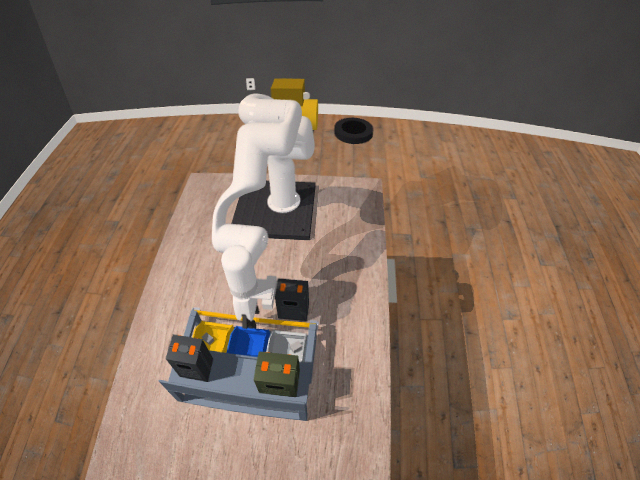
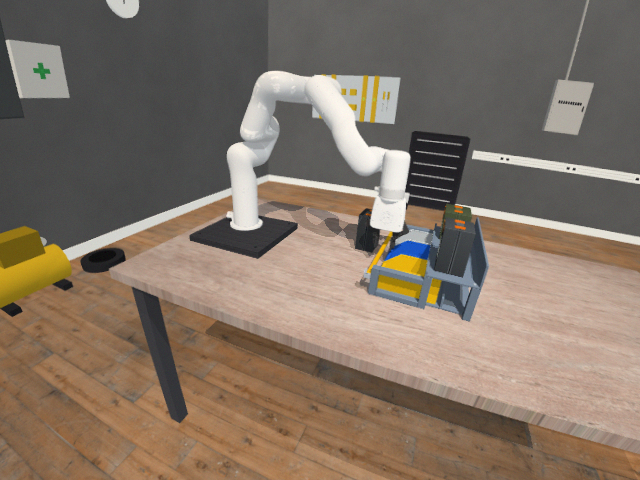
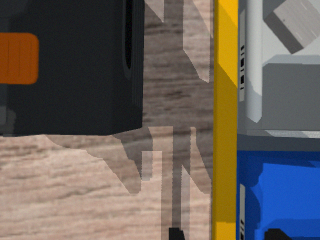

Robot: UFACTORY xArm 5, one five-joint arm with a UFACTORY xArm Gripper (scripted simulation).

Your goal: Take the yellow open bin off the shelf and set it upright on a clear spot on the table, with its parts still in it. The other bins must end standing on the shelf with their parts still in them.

A blue bin (image 1: 248, 342): 121 cm from the lens. A yellow open bin (image 1: 217, 331) is 125 cm from the lens.
